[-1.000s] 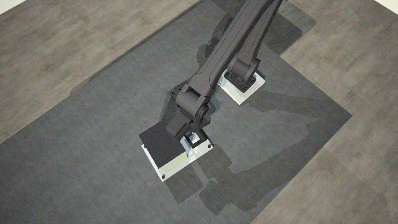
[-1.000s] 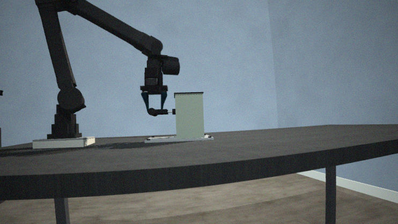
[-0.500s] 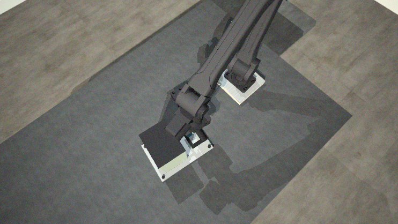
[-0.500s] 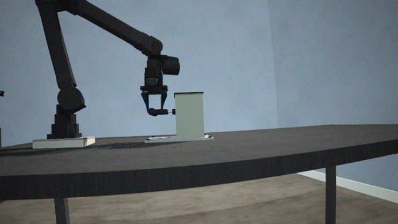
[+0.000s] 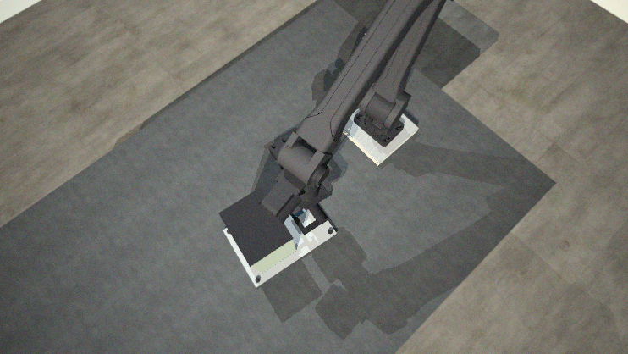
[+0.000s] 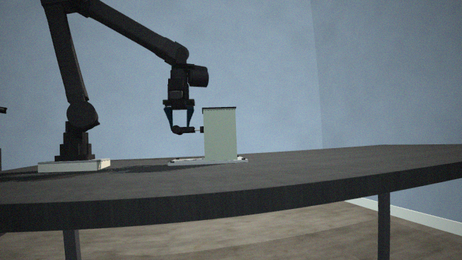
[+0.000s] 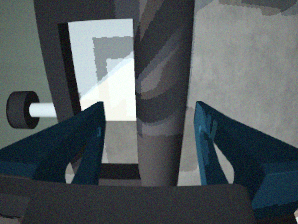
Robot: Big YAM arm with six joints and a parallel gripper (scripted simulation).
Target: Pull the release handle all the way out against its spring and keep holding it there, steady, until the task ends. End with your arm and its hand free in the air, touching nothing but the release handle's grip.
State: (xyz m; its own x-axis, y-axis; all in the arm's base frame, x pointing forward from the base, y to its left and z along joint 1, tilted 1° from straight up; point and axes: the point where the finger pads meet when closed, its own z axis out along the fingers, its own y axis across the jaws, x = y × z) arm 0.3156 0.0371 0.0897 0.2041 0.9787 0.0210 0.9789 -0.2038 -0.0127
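Now: the release handle 5 cm ahead of my hand, 1 cm to the right of it and 1 cm below it.
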